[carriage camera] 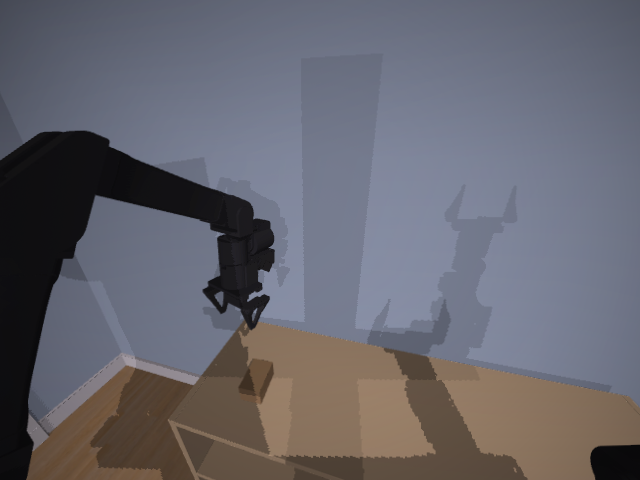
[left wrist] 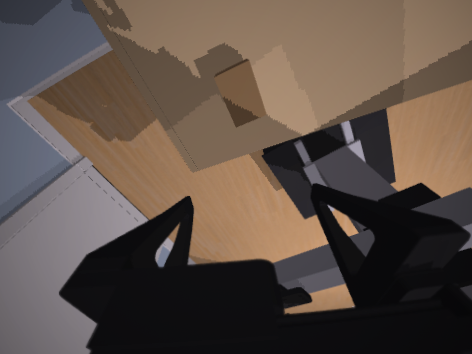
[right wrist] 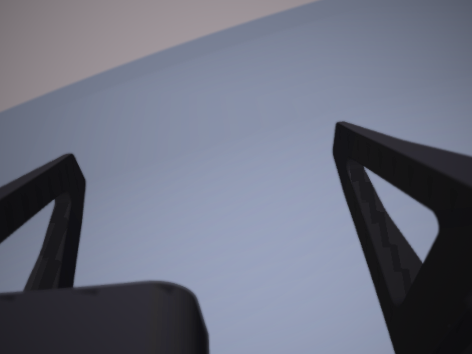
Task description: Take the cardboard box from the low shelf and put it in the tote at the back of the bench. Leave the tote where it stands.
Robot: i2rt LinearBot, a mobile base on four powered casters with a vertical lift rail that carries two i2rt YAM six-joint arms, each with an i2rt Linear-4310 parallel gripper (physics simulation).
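Places are measured from the left arm's base along level axes (x ahead, y left, z up), in metres.
Where they show: left gripper, fingertip midpoint: (carriage camera: 237, 320) (left wrist: 251, 196); right gripper, fingertip midpoint: (right wrist: 205, 151).
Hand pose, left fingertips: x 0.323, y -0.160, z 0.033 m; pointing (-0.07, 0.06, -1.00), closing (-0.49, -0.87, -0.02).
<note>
After its pixels a point has its place.
A small brown cardboard box (carriage camera: 256, 378) {x 0.330, y -0.180, z -0.181 m} (left wrist: 242, 92) {x 0.348, y -0.182, z -0.181 m} lies on the top of the low wooden shelf (carriage camera: 330, 356) {x 0.443, y -0.390, z -0.231 m} (left wrist: 350, 30) {x 0.318, y -0.380, z -0.231 m}, near its left end. My left gripper (carriage camera: 236, 321) {x 0.323, y -0.160, z 0.033 m} (left wrist: 251, 196) {x 0.323, y -0.160, z 0.033 m} is open with nothing between its fingers. In the carriage view it hangs above the left end of the shelf, higher than the box and apart from it. My right gripper (right wrist: 205, 151) {x 0.029, y -0.689, z 0.442 m} is open and empty, with the wall behind its fingers. The tote and the bench do not show in these views.
A blue-grey wall (carriage camera: 429, 129) {x 0.518, y -0.606, z 0.447 m} stands behind the shelf, with shadows of the arms on it. Another wall with a pale skirting board meets it at the left. Open compartments show at the shelf's front. Dark parts of the robot's base (left wrist: 350, 170) {x -0.141, y -0.359, z -0.381 m} stand before the shelf in the left wrist view.
</note>
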